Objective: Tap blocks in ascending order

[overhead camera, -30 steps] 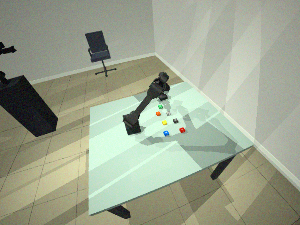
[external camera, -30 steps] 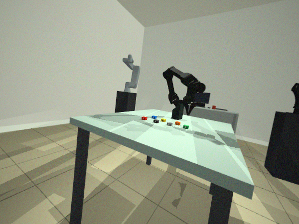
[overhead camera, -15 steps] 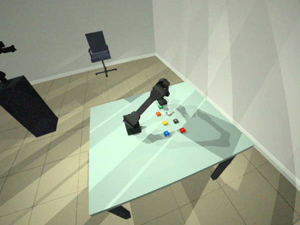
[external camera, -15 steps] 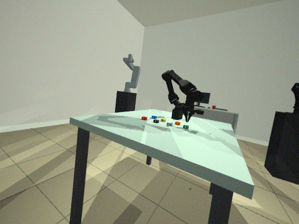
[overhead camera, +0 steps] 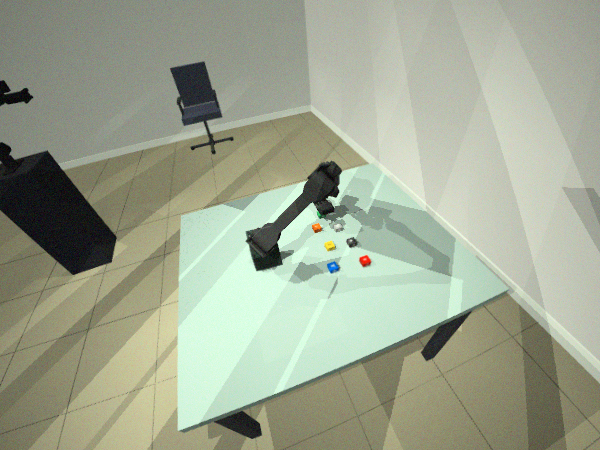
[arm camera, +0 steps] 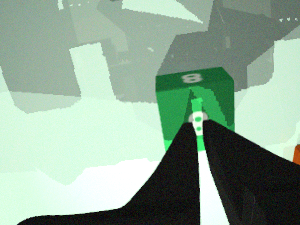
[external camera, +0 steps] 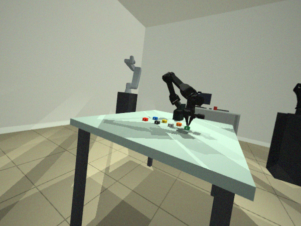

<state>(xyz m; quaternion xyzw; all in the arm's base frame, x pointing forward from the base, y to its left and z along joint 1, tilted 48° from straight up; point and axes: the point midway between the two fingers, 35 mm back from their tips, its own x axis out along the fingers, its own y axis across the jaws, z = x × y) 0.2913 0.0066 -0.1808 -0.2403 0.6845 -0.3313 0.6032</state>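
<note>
The green block lies 1 cm below my gripper tip. The rest, counted from my gripper tip: orange block (5 cm behind, 7 cm to the right, 1 cm below); grey block (3 cm ahead, 11 cm to the right, 1 cm below); yellow block (5 cm behind, 19 cm to the right, 1 cm below).
</note>
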